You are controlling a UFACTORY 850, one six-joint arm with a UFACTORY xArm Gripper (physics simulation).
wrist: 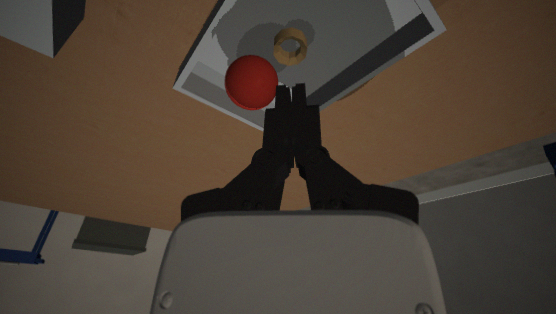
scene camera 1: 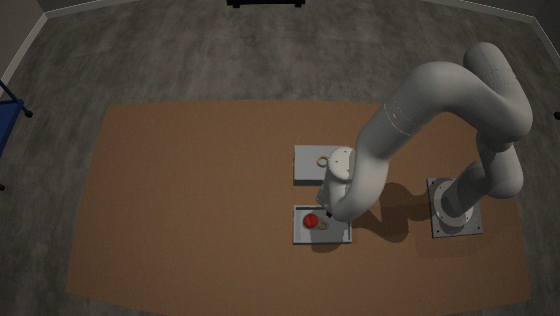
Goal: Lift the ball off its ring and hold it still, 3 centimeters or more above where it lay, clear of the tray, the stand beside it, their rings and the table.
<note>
I see my gripper, a red ball, a grey tray and a grey stand.
</note>
